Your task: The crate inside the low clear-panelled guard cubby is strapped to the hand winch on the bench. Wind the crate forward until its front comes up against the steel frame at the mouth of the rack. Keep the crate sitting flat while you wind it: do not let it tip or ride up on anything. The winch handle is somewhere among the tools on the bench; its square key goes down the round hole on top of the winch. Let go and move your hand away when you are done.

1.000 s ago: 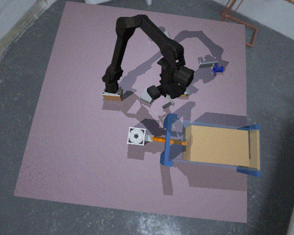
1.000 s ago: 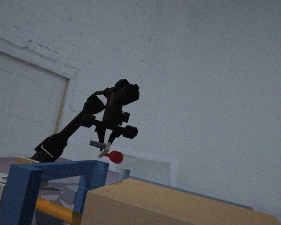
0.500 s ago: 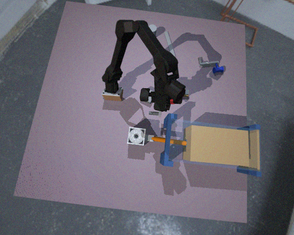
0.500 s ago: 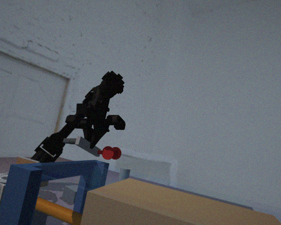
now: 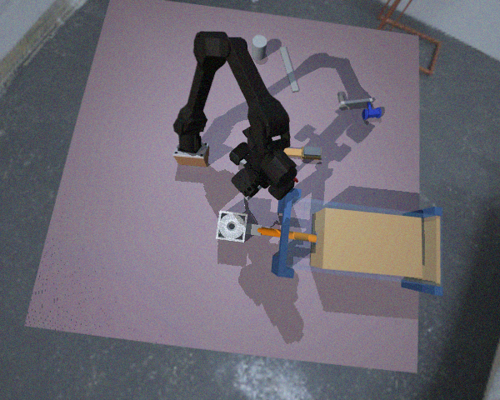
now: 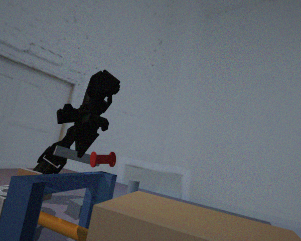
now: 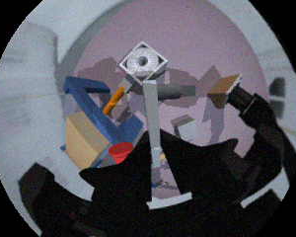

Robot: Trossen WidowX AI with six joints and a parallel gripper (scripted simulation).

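Now: the red knob 60 mm ahead of my gripper tip, 20 mm to the left of it and 10 mm above it. From my gripper tip the other things lie so: red-knobbed crank handle: 10 mm ahead, 10 mm to the left; blue steel frame: 100 mm ahead, 120 mm to the right, 80 mm below; grey block: 50 mm behind, 130 mm to the left, 170 mm below.
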